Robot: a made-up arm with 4 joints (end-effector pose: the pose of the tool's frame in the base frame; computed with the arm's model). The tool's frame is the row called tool.
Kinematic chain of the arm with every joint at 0, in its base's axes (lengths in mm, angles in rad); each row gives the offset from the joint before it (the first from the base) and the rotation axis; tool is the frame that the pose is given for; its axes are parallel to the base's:
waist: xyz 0 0 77 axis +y
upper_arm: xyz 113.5 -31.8 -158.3 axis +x
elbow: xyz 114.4 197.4 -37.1 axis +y
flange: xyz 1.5 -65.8 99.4 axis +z
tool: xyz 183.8 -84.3 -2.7
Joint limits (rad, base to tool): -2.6..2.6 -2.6..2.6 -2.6..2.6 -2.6..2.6
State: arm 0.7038 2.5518 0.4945 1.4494
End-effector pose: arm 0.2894 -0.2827 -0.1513 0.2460 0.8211 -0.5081 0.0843
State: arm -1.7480 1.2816 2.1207 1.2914
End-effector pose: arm -0.0990 0.2423 0.3038 0.2929 -0.0804 0.2465 0.9203
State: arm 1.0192 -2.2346 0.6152 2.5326
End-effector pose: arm -0.2872 -0.1414 -0.3359 0.0822 -0.0408 -0.9359 -0.3401
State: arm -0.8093 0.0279 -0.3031 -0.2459
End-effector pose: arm 0.2824 -0.0296 0.2928 0.8432 0.0781 -0.5223 -0.1007
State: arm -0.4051 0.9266 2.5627 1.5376
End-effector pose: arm 0.1912 0.2904 0.1486 0.0058 -0.5761 -0.5397 -0.6138
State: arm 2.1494 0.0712 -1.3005 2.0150
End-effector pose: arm -0.1966 0.3020 0.0450 0.5160 0.3451 0.2244 0.7512
